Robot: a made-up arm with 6 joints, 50 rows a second.
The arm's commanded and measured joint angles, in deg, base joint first. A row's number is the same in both.
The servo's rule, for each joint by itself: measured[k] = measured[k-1] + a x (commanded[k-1-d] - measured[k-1]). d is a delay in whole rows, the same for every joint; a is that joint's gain. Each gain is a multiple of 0.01, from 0.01 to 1. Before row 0 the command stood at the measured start. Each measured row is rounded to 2 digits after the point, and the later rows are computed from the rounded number. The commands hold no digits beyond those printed.
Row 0, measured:
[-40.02 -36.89 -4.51 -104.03 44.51 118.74]
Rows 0 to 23, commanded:
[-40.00 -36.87 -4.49 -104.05 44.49 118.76]
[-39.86 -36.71 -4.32 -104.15 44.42 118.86]
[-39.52 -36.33 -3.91 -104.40 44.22 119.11]
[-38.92 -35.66 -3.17 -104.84 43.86 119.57]
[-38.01 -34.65 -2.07 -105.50 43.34 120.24]
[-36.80 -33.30 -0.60 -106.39 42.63 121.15]
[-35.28 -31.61 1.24 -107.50 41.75 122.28]
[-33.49 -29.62 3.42 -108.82 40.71 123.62]
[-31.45 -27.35 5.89 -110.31 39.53 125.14]
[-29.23 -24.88 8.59 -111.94 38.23 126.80]
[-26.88 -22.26 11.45 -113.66 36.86 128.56]
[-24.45 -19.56 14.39 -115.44 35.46 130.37]
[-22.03 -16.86 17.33 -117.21 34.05 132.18]
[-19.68 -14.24 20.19 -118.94 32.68 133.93]
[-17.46 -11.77 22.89 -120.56 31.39 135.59]
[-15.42 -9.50 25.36 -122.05 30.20 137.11]
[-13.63 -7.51 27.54 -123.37 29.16 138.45]
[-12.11 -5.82 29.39 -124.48 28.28 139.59]
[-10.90 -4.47 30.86 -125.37 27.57 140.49]
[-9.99 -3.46 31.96 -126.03 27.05 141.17]
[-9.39 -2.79 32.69 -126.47 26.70 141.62]
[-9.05 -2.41 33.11 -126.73 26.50 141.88]
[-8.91 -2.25 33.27 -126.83 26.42 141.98]
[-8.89 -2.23 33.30 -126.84 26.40 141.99]
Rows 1 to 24, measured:
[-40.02 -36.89 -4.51 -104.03 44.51 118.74]
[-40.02 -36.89 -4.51 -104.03 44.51 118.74]
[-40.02 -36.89 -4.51 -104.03 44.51 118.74]
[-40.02 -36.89 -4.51 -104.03 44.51 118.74]
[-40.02 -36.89 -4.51 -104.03 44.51 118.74]
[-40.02 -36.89 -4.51 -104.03 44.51 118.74]
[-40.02 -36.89 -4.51 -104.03 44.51 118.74]
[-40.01 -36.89 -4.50 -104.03 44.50 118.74]
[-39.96 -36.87 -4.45 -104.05 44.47 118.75]
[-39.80 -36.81 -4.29 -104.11 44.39 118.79]
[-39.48 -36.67 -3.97 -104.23 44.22 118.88]
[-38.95 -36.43 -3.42 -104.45 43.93 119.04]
[-38.18 -36.05 -2.60 -104.78 43.50 119.29]
[-37.14 -35.52 -1.49 -105.24 42.92 119.65]
[-35.83 -34.81 -0.07 -105.85 42.19 120.13]
[-34.25 -33.91 1.66 -106.61 41.31 120.73]
[-32.44 -32.83 3.67 -107.52 40.29 121.46]
[-30.44 -31.56 5.93 -108.56 39.16 122.31]
[-28.28 -30.12 8.38 -109.73 37.94 123.28]
[-26.03 -28.53 10.98 -111.00 36.66 124.35]
[-23.74 -26.82 13.65 -112.35 35.35 125.50]
[-21.48 -25.01 16.33 -113.75 34.04 126.71]
[-19.30 -23.15 18.95 -115.16 32.77 127.96]
[-17.26 -21.27 21.44 -116.56 31.58 129.22]
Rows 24 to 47, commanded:
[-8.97 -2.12 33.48 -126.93 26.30 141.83]
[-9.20 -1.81 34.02 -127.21 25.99 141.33]
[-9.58 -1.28 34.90 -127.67 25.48 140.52]
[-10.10 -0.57 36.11 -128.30 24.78 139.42]
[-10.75 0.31 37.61 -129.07 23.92 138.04]
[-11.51 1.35 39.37 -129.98 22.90 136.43]
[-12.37 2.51 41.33 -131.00 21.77 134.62]
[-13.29 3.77 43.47 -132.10 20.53 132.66]
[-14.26 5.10 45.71 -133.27 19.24 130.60]
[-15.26 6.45 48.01 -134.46 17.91 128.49]
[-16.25 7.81 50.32 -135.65 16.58 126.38]
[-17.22 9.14 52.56 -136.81 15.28 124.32]
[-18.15 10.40 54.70 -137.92 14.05 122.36]
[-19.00 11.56 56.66 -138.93 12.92 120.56]
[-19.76 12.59 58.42 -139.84 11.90 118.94]
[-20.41 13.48 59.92 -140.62 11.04 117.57]
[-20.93 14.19 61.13 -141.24 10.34 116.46]
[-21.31 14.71 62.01 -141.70 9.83 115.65]
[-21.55 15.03 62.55 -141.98 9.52 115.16]
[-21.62 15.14 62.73 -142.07 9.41 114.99]
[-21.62 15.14 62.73 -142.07 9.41 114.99]
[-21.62 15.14 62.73 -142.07 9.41 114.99]
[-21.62 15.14 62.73 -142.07 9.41 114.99]
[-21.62 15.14 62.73 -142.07 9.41 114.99]
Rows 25 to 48, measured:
[-15.41 -19.42 23.75 -117.91 30.49 130.46]
[-13.79 -17.63 25.81 -119.18 29.53 131.66]
[-12.42 -15.93 27.59 -120.34 28.71 132.80]
[-11.33 -14.35 29.07 -121.38 28.05 133.86]
[-10.51 -12.92 30.24 -122.29 27.54 134.82]
[-9.93 -11.64 31.12 -123.06 27.17 135.68]
[-9.56 -10.51 31.75 -123.70 26.92 136.44]
[-9.35 -9.50 32.25 -124.25 26.72 137.09]
[-9.30 -8.58 32.76 -124.75 26.48 137.60]
[-9.40 -7.70 33.38 -125.25 26.15 137.95]
[-9.65 -6.84 34.17 -125.77 25.70 138.13]
[-10.05 -5.98 35.17 -126.33 25.11 138.12]
[-10.58 -5.10 36.39 -126.95 24.38 137.92]
[-11.22 -4.19 37.82 -127.64 23.52 137.52]
[-11.97 -3.23 39.46 -128.40 22.53 136.94]
[-12.79 -2.23 41.27 -129.23 21.44 136.18]
[-13.68 -1.19 43.22 -130.12 20.28 135.26]
[-14.61 -0.11 45.28 -131.06 19.06 134.19]
[-15.55 1.00 47.39 -132.04 17.81 133.01]
[-16.49 2.13 49.51 -133.04 16.57 131.73]
[-17.39 3.26 51.58 -134.04 15.37 130.39]
[-18.24 4.38 53.56 -135.03 14.22 129.02]
[-19.02 5.47 55.40 -135.98 13.17 127.65]
[-19.71 6.52 57.06 -136.87 12.24 126.31]

